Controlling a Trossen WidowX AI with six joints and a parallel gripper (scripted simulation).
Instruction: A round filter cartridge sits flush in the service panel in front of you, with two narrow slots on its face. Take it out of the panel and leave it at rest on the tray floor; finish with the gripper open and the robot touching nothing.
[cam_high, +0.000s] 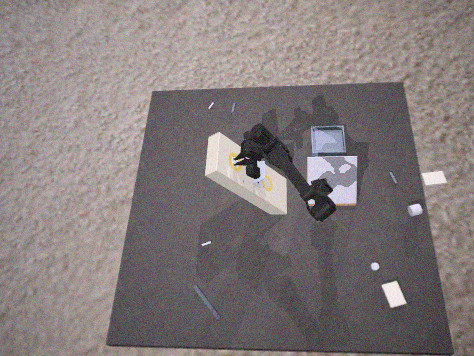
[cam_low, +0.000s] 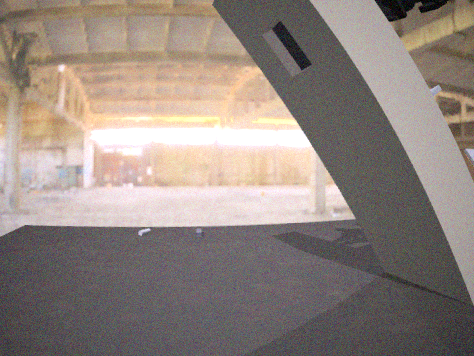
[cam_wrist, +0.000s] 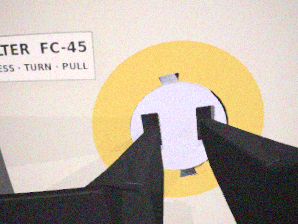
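Now: the round filter cartridge 20 mm ahead of my gripper tip and 10 mm below it. The rest, counted from my gripper tip: glass-walled tray 430 mm behind, 230 mm to the right, 280 mm below.
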